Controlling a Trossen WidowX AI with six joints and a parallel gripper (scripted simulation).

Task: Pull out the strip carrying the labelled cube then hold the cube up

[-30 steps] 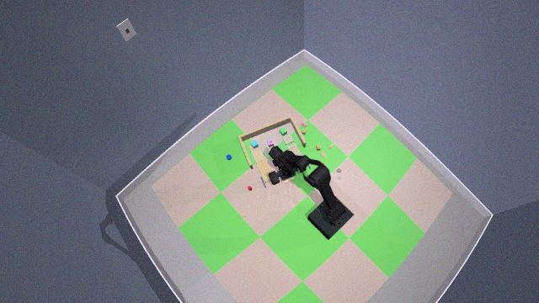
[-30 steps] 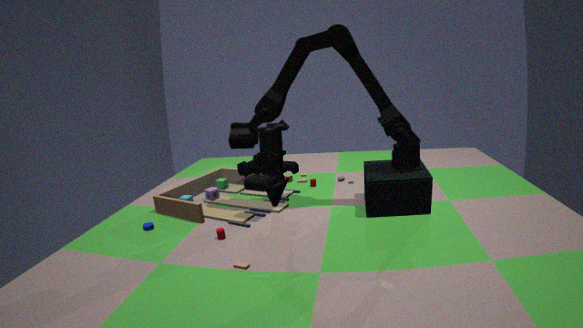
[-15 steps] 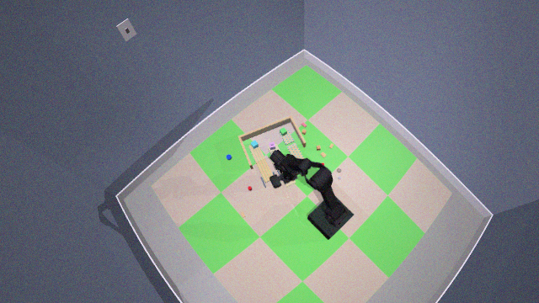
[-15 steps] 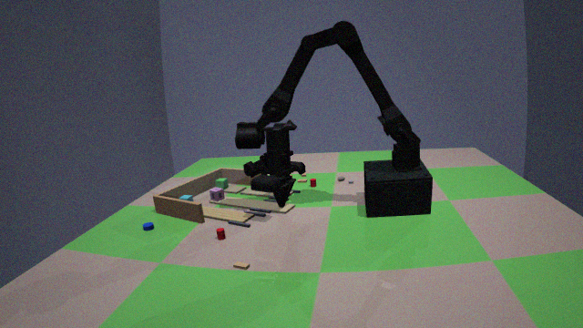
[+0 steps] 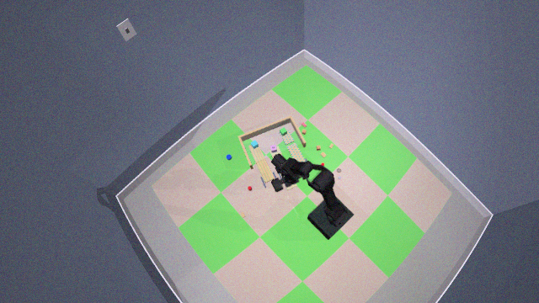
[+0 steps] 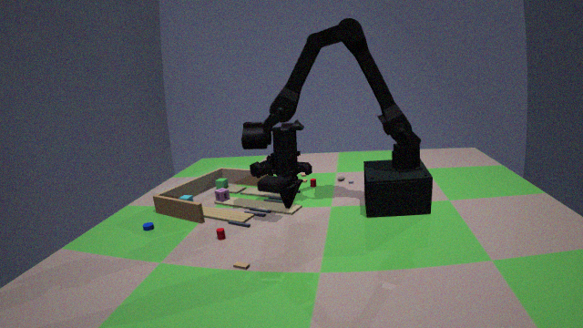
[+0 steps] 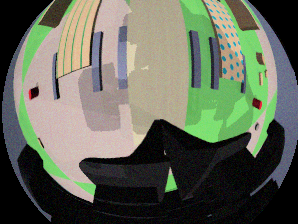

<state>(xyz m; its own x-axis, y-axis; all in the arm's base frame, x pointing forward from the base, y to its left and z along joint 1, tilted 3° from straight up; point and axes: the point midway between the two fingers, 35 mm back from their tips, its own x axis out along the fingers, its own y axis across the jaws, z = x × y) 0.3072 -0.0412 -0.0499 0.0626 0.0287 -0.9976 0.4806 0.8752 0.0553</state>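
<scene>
Right now my gripper tip is 90 mm short of the strip and 50 mm to the left of it. The rest, counted from my gripper tip: blue cylinder: 370 mm ahead, 70 mm to the left; then purple labelled cube: 190 mm ahead, 110 mm to the right, 20 mm above.
</scene>
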